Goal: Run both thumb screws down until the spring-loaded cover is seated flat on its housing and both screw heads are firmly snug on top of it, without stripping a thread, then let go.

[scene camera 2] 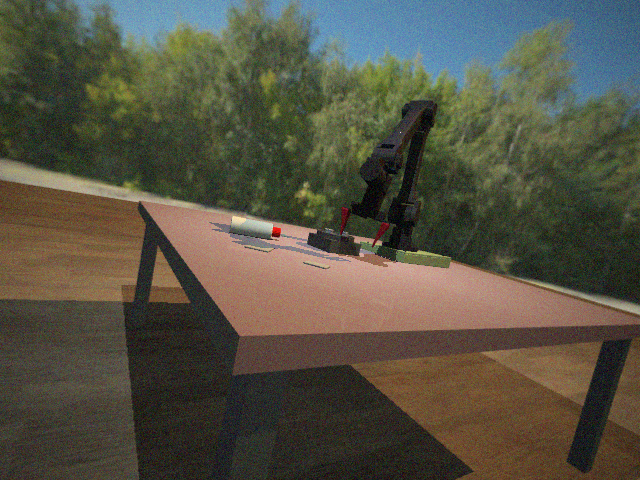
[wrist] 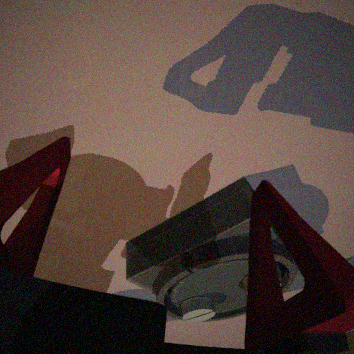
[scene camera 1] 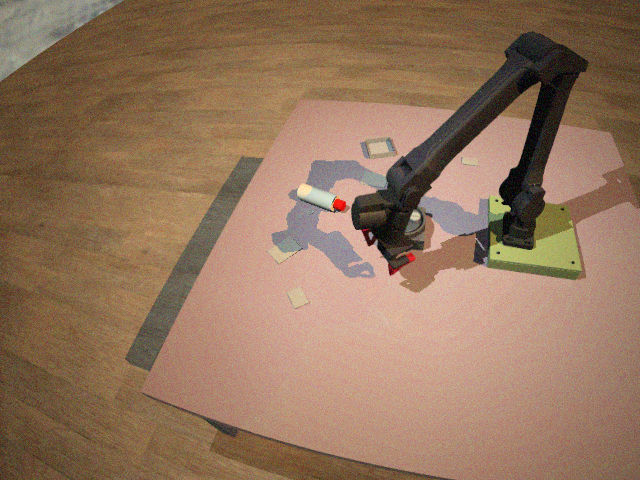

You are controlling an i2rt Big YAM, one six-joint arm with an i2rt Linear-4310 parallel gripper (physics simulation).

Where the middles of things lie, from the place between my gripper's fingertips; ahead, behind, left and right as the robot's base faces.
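Dark square housing (wrist: 222, 281): 1 cm below my hand, 2 cm behind it, 15 cm to the right of it. White tube with red cap (scene camera 2: 239, 225): 3 cm below my hand, 23 cm ahead, 21 cm to the right.
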